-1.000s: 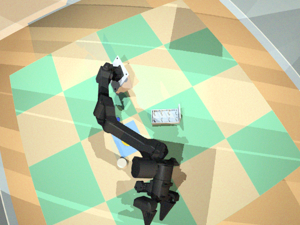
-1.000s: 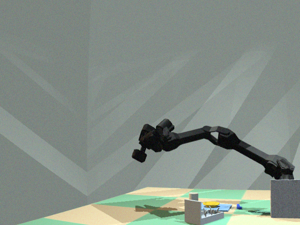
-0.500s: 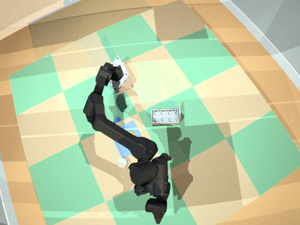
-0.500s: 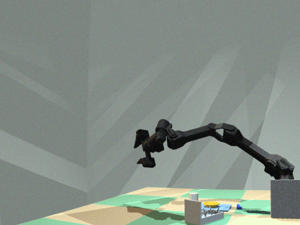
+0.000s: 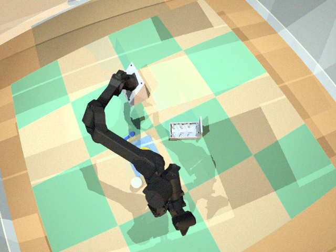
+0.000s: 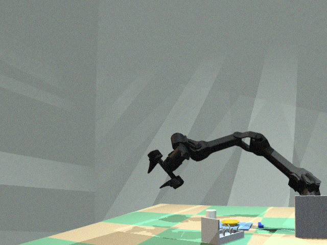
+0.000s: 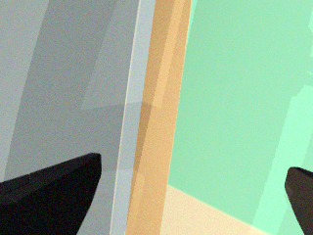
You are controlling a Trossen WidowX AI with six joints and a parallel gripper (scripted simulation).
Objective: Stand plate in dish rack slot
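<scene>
Right now my gripper tip is 33 cm past the yellow plate, 4 cm to the left of it and 16 cm above it. Round my gripper tip: dish rack: 37 cm behind, 17 cm to the left, 16 cm below; then blue spoon: 44 cm behind, 8 cm to the right, 18 cm below; then white cylinder: 22 cm behind, 10 cm to the right, 15 cm below.
</scene>
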